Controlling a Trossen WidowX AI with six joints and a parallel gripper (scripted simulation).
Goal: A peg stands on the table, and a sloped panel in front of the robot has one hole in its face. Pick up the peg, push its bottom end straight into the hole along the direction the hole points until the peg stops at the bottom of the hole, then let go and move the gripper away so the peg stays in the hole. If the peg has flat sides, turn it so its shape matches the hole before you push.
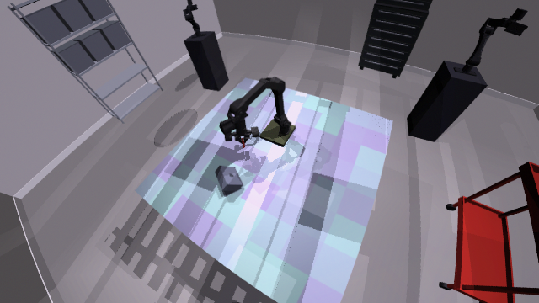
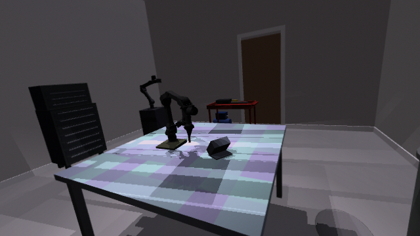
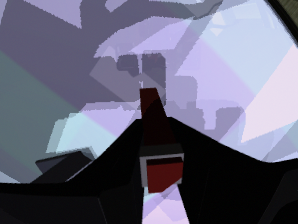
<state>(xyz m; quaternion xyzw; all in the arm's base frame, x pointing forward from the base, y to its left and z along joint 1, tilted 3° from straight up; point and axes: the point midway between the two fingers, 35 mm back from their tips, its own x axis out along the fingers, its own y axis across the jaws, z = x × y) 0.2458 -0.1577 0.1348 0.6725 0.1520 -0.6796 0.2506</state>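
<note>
Right now my gripper tip is 21 cm short of the grey sloped panel and 6 cm above it. Round my gripper tip: red peg 2 cm above.
</note>
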